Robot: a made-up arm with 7 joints. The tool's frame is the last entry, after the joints.
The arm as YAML. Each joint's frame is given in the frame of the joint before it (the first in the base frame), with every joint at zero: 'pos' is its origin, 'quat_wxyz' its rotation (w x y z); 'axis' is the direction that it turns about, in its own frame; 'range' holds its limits. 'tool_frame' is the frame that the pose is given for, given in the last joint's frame.
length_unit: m
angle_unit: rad
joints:
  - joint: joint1
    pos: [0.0, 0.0, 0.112]
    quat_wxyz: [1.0, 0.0, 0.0, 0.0]
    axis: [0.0, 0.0, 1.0]
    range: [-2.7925, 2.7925]
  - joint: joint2
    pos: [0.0, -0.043, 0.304]
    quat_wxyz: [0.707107, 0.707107, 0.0, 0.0]
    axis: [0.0, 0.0, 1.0]
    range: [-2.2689, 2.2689]
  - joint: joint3
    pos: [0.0, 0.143, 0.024]
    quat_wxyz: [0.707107, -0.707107, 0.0, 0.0]
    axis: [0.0, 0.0, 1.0]
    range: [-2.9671, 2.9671]
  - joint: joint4
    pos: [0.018, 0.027, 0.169]
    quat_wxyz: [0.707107, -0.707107, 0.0, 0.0]
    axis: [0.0, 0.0, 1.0]
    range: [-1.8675, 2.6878]
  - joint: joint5
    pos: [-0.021, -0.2, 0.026]
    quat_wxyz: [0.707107, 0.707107, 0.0, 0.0]
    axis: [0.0, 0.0, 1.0]
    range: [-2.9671, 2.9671]
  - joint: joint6
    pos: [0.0, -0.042, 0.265]
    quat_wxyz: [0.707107, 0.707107, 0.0, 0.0]
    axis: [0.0, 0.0, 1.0]
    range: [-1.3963, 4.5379]
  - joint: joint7
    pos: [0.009, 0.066, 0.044]
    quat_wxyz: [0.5, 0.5, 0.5, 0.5]
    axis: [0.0, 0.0, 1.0]
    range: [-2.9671, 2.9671]
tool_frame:
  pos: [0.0, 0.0, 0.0]
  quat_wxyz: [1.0, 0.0, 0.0, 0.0]
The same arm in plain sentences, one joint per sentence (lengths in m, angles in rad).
The arm has seven revolute joints in a row. What follows holds with every joint at zero, and every direction is one of the base frame's.
Joint 1 is mounted 0.112 m along +z from the base frame's origin and rotates about +z, from -2.7925 to 2.7925 rad.
Joint 2 is mounted 0.043 m along -y and 0.304 m along +z from joint 1 and rotates about -y, from -2.2689 to 2.2689 rad.
Joint 3 is mounted 0.024 m along -y and 0.143 m along +z from joint 2 and rotates about +z, from -2.9671 to 2.9671 rad.
Joint 4 is mounted 0.018 m along +x and 0.027 m along +y and 0.169 m along +z from joint 3 and rotates about +y, from -1.8675 to 2.6878 rad.
Joint 5 is mounted 0.021 m along -x and 0.026 m along +y and 0.2 m along +z from joint 4 and rotates about +z, from -2.9671 to 2.9671 rad.
Joint 6 is mounted 0.042 m along -y and 0.265 m along +z from joint 5 and rotates about -y, from -1.3963 to 4.5379 rad.
Joint 7 is mounted 0.009 m along +x and 0.044 m along -y and 0.066 m along +z from joint 6 and rotates about +x, from -2.9671 to 2.9671 rad.
The tool frame, which is the frame that the pose is given for, is mounted at the same point as joint 7; its axes are the base frame's turned by roll 3.1416, pitch -1.5708 and yaw 0 rad (as in URDF: about the fixed x, then y, then z).

